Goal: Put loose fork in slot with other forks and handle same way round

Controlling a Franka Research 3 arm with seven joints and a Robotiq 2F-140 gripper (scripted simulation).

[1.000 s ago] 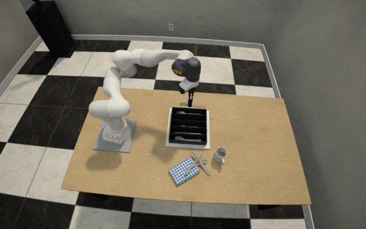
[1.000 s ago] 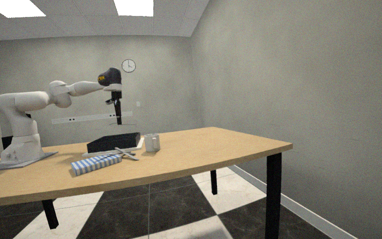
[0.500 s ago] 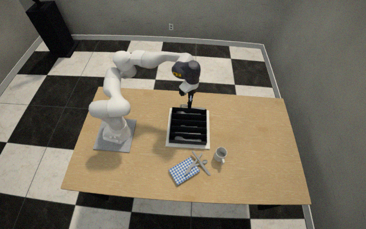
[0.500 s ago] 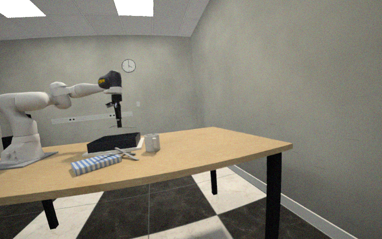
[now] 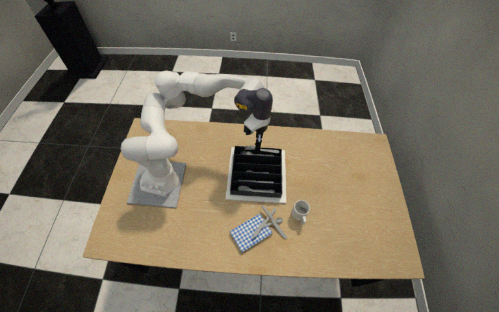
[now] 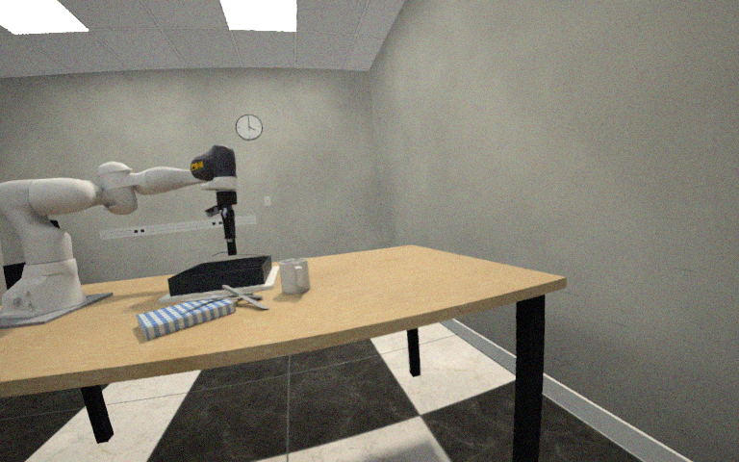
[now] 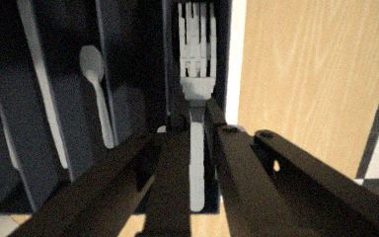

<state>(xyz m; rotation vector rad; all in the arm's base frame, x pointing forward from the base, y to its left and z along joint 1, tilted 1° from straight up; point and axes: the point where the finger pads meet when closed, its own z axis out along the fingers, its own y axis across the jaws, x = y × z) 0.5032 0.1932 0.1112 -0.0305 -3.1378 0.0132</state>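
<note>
The tray is 110 mm to the right of my hand and 80 mm below it. The rest, counted from my hand: white mug (350 mm to the right, 230 mm ahead, 80 mm below); then spoon (120 mm to the right, 100 mm below, 20 mm behind).
</note>
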